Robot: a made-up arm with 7 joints. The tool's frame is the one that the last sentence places. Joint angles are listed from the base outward.
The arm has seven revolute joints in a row. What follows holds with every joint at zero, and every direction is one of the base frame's.
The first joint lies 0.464 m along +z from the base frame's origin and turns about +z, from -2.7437 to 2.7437 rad.
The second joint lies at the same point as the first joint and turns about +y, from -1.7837 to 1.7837 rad.
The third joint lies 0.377 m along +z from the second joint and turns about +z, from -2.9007 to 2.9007 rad.
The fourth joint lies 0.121 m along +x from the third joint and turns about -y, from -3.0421 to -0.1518 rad.
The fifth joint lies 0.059 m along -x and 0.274 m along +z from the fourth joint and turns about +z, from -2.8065 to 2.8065 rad.
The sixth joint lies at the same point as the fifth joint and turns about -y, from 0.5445 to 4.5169 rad.
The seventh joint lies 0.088 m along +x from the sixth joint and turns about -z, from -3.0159 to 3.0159 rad.
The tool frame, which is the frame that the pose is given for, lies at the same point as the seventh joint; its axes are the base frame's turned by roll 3.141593, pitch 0 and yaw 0 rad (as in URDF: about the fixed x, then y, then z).
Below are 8 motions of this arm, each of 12 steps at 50 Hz.
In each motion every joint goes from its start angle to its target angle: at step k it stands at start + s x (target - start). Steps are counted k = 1, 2, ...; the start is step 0. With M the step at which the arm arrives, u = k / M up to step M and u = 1 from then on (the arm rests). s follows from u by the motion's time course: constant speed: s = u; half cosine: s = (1 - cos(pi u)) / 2; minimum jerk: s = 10 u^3 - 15 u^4 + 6 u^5.
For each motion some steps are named. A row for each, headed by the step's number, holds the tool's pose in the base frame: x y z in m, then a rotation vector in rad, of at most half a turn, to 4 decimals.
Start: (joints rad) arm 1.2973 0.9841 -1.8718 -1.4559 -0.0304 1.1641 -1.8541
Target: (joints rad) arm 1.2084 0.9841 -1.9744 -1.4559 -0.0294 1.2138 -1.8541
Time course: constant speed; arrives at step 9
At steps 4, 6, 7, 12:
4: 0.5077 0.1303 0.8437 2.1798 1.2592 -1.1793
6: 0.5052 0.1168 0.8526 2.1993 1.2183 -1.1655
7: 0.5038 0.1102 0.8571 2.2085 1.1976 -1.1587
12: 0.5006 0.0972 0.8659 2.2262 1.1558 -1.1456

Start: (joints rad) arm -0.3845 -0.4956 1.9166 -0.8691 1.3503 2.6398 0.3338
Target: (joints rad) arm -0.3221 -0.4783 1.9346 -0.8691 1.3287 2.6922 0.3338
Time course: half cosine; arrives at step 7
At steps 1, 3, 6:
1: -0.1915 0.4220 1.0096 -1.2409 -0.7897 0.0877
3: -0.1984 0.4155 1.0108 -1.2247 -0.7886 0.0981
6: -0.2096 0.4047 1.0128 -1.1980 -0.7863 0.1158

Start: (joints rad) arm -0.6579 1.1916 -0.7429 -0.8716 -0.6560 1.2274 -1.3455
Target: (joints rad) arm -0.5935 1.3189 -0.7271 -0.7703 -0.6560 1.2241 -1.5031
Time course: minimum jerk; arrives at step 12
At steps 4, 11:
4: 0.3946 -0.6216 0.4425 -2.2143 -0.1503 2.0562
11: 0.4427 -0.5915 0.3910 -2.1215 -0.4107 2.0706

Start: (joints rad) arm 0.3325 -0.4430 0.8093 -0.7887 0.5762 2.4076 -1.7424
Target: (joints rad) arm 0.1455 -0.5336 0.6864 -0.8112 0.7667 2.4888 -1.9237
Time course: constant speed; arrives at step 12
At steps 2, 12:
2: -0.1517 0.1315 1.1820 -0.2022 1.7597 2.3856
12: -0.1509 0.1213 1.1780 -0.1689 1.5210 2.2968

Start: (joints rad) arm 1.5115 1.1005 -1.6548 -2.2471 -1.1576 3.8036 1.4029
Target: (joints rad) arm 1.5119 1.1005 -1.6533 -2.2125 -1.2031 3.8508 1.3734
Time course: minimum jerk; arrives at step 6
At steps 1, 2, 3, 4, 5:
1: 0.3674 0.2682 0.5728 2.4342 0.6725 1.2093
2: 0.3670 0.2693 0.5734 2.4331 0.6981 1.2045
3: 0.3663 0.2710 0.5744 2.4309 0.7405 1.1962
4: 0.3655 0.2728 0.5754 2.4280 0.7829 1.1876
5: 0.3651 0.2738 0.5760 2.4261 0.8083 1.1823

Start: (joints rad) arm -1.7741 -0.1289 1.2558 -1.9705 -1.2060 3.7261 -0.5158
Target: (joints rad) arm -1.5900 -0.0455 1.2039 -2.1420 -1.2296 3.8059 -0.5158
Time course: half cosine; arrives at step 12
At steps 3, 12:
3: 0.3566 -0.0709 0.8290 1.2377 1.4309 1.0741
12: 0.3494 -0.0565 0.7939 1.2992 1.5835 1.2561

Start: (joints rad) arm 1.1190 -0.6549 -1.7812 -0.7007 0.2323 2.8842 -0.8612
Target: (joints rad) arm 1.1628 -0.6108 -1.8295 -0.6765 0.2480 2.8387 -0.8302
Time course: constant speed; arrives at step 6
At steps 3, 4, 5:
3: -0.0202 -0.5032 0.9868 1.2678 -0.6539 1.9296
4: -0.0167 -0.5008 0.9898 1.2748 -0.6476 1.9327
5: -0.0133 -0.4983 0.9929 1.2816 -0.6413 1.9358

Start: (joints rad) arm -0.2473 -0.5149 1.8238 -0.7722 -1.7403 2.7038 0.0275
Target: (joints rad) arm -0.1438 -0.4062 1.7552 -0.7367 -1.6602 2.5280 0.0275
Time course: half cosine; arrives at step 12
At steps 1, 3, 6, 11, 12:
1: -0.3624 0.3757 0.9401 -0.1753 0.9795 2.4767
3: -0.3591 0.3698 0.9503 -0.1257 0.9697 2.4958
6: -0.3483 0.3539 0.9776 0.0123 0.9462 2.5423
11: -0.3297 0.3332 1.0129 0.2064 0.9219 2.5921
12: -0.3290 0.3325 1.0141 0.2134 0.9212 2.5935

